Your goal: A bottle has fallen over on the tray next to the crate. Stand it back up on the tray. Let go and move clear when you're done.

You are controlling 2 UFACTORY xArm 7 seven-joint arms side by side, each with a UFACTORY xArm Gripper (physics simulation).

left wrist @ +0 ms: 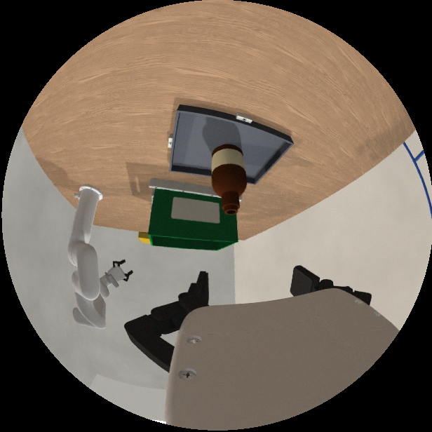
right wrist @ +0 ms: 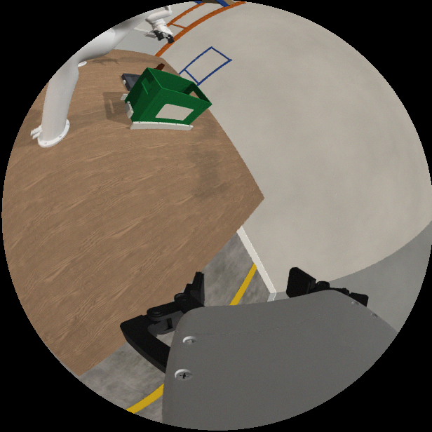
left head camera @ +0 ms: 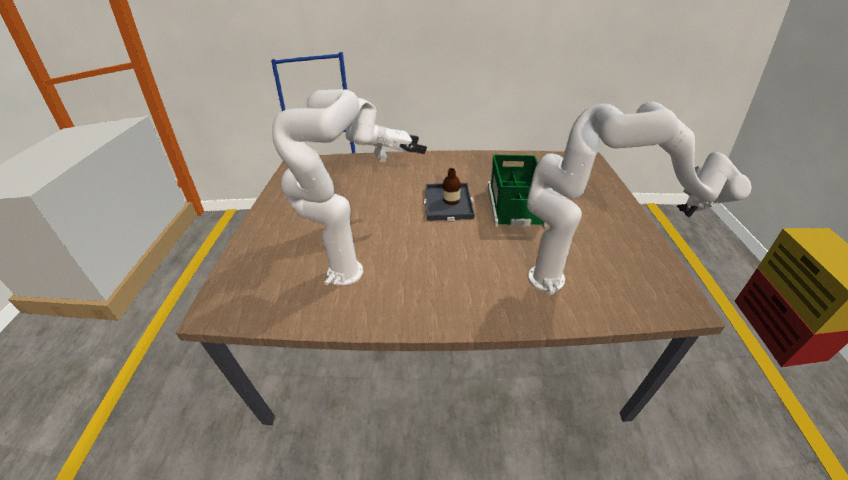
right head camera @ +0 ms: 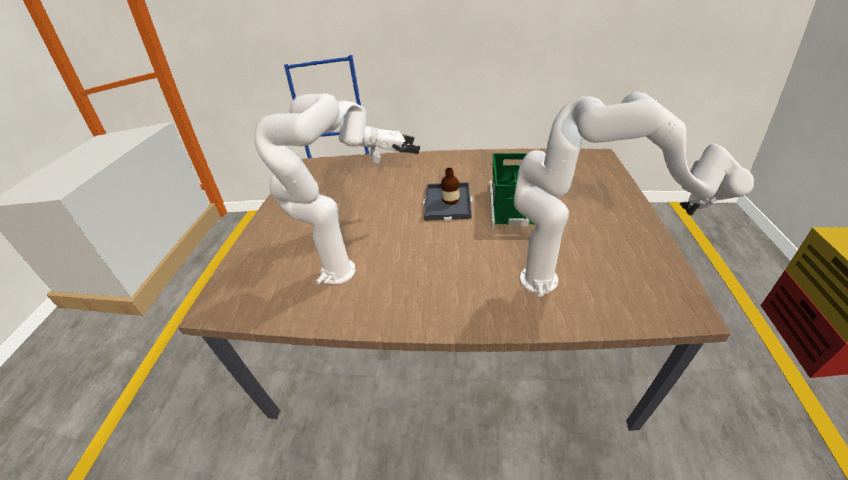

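Seen in the pictures: left gripper, fingertip midpoint: [left head camera: 421, 145] [right head camera: 416, 145]; right gripper, fingertip midpoint: [left head camera: 685, 196] [right head camera: 689, 193]; left arm's base, link origin: [left head camera: 345, 272] [right head camera: 338, 272]; right arm's base, link origin: [left head camera: 546, 278] [right head camera: 538, 280].
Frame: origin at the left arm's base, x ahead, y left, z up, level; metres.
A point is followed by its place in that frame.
A brown bottle with a cream label [left head camera: 451, 189] {x 0.519, y -0.194, z 0.086 m} [right head camera: 450, 189] {x 0.521, y -0.199, z 0.084 m} [left wrist: 228, 172] stands upright on the dark grey tray [left head camera: 437, 212] {x 0.451, y -0.159, z 0.005 m} [right head camera: 434, 212] {x 0.449, y -0.155, z 0.005 m} [left wrist: 192, 134]. The green crate [left head camera: 505, 205] {x 0.479, y -0.432, z 0.091 m} [right head camera: 504, 205] {x 0.483, y -0.442, z 0.088 m} [left wrist: 165, 220] [right wrist: 145, 107] stands to the right of the tray in the head views. My left gripper [left head camera: 421, 146] {x 0.474, y -0.087, z 0.286 m} [right head camera: 414, 145] {x 0.474, y -0.087, z 0.286 m} [left wrist: 252, 283] is open and empty, above and to the left of the bottle in the head views, apart from it. My right gripper [left head camera: 688, 208] {x 0.537, y -1.067, z 0.261 m} [right head camera: 690, 206] {x 0.537, y -1.067, z 0.261 m} [right wrist: 248, 284] is open and empty, out past the table's right edge, far from the bottle.
Both arms are mounted on the wooden table [left head camera: 416, 297] {x -0.006, y -0.277, z 0.000 m} [right head camera: 416, 297] {x 0.009, y -0.315, z 0.000 m}. The right arm partly hides the crate in the head views. A blue frame [left head camera: 307, 58] [right head camera: 319, 61] stands behind the table. Yellow and red boxes [left head camera: 803, 285] stand on the floor at the right.
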